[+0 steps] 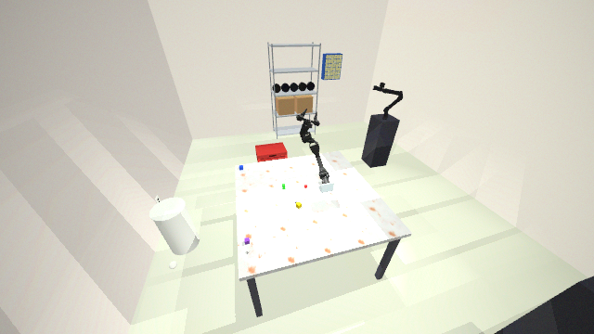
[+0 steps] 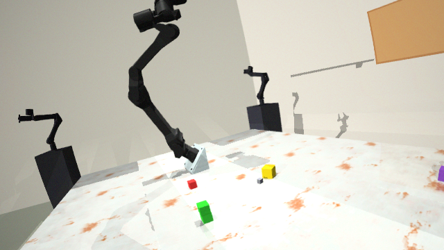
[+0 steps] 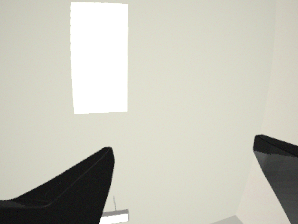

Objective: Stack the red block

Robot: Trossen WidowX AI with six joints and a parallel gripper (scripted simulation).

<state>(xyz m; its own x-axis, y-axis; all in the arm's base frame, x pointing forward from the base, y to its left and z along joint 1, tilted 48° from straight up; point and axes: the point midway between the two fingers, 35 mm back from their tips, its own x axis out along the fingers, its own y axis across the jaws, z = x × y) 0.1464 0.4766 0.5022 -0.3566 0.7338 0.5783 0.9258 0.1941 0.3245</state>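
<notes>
Now: gripper tip 77 cm above the small red block, 2 cm to the left of it and 2 cm short of it. The rest, counted from my gripper tip: tiny grey cube (77 cm below, 17 cm to the left, 17 cm ahead); yellow block (76 cm below, 22 cm to the left, 15 cm ahead); purple block (76 cm below, 61 cm ahead, 47 cm to the left).
</notes>
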